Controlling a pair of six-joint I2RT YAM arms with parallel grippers.
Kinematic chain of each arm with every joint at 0, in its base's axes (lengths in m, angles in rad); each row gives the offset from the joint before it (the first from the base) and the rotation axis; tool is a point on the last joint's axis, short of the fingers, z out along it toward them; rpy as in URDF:
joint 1: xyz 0 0 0.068 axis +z
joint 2: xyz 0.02 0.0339 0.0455 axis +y
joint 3: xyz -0.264 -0.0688 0 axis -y
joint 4: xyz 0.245 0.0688 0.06 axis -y
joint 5: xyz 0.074 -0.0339 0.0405 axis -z
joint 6: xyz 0.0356 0 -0.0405 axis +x
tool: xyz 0 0 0 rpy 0 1.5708 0
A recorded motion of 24 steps. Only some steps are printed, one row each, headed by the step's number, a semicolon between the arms.
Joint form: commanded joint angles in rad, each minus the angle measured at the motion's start. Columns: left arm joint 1, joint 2, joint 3, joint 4, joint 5, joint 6; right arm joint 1, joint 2, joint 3, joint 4, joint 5, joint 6.
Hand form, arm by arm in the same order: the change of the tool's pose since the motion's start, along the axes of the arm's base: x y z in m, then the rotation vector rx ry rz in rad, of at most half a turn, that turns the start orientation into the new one. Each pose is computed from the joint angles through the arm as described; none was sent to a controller.
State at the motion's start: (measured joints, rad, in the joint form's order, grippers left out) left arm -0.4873 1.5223 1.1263 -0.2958 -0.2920 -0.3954; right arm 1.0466 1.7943 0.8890 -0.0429 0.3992 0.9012
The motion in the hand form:
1: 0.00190 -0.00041 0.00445 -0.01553 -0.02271 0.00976; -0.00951 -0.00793 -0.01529 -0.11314 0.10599 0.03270
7: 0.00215 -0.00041 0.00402 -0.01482 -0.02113 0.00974; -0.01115 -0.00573 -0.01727 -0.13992 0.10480 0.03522
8: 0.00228 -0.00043 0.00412 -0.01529 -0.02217 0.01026; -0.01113 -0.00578 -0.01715 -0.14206 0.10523 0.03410
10: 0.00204 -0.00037 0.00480 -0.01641 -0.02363 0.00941; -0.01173 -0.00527 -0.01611 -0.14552 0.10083 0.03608
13: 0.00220 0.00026 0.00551 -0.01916 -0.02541 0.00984; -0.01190 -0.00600 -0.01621 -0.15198 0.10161 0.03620
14: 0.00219 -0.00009 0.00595 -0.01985 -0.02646 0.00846; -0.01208 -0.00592 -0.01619 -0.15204 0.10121 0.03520
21: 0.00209 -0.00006 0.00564 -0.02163 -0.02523 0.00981; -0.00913 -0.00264 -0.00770 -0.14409 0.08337 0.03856
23: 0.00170 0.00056 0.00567 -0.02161 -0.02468 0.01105; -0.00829 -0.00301 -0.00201 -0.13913 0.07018 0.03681
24: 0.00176 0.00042 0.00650 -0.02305 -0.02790 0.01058; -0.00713 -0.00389 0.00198 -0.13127 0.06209 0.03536
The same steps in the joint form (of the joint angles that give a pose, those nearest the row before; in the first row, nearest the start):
1: 0.0011 -0.0005 0.0088 0.0156 -0.0048 -0.0082; 0.0087 0.0225 -0.0033 -0.1243 -0.0430 -0.0020
7: 0.0014 0.0010 0.0091 0.0152 -0.0044 -0.0081; 0.0178 0.0357 0.0087 -0.1449 -0.0280 -0.0039
8: 0.0015 0.0012 0.0093 0.0162 -0.0048 -0.0083; 0.0178 0.0358 0.0099 -0.1484 -0.0268 -0.0033
10: 0.0014 -0.0006 0.0098 0.0159 -0.0040 -0.0080; 0.0207 0.0337 0.0121 -0.1527 -0.0219 -0.0054
13: 0.0035 -0.0021 0.0102 0.0167 -0.0017 -0.0083; 0.0202 0.0327 0.0114 -0.1582 -0.0199 -0.0073
14: 0.0026 -0.0021 0.0116 0.0167 -0.0013 -0.0080; 0.0210 0.0327 0.0115 -0.1587 -0.0188 -0.0059
21: 0.0026 -0.0021 0.0107 0.0165 -0.0010 -0.0107; 0.0187 0.0214 0.0342 -0.1725 -0.0117 -0.0176
23: 0.0037 -0.0044 0.0089 0.0155 -0.0010 -0.0110; 0.0167 0.0056 0.0381 -0.1793 -0.0041 -0.0229
24: 0.0034 -0.0051 0.0102 0.0170 -0.0010 -0.0107; 0.0125 -0.0070 0.0384 -0.1795 -0.0027 -0.0274

